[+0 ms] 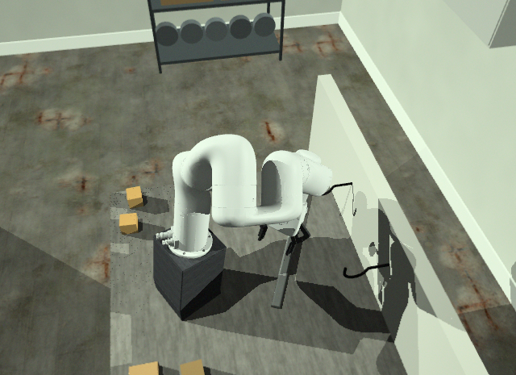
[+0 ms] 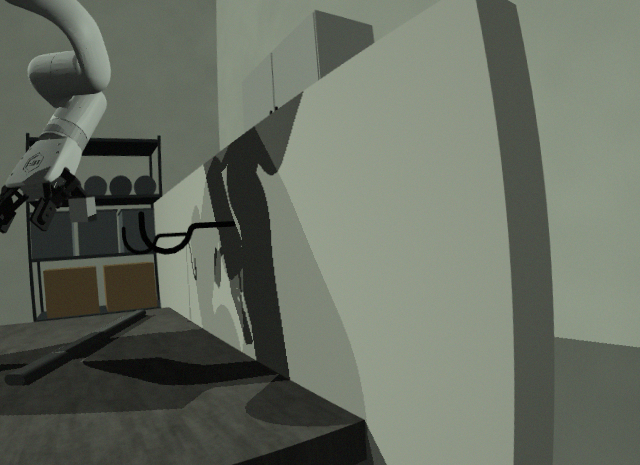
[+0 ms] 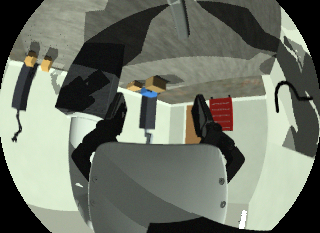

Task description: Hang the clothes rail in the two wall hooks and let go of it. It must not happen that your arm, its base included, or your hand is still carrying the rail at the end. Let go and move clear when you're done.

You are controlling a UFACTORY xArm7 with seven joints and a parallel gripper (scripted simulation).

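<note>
My gripper is now 12 cm short of the clothes rail, 14 cm to the right of it and 21 cm above it. Also, from my hand: pale wall panel (34 cm ahead, 1 cm to the left, 44 cm below).
</note>
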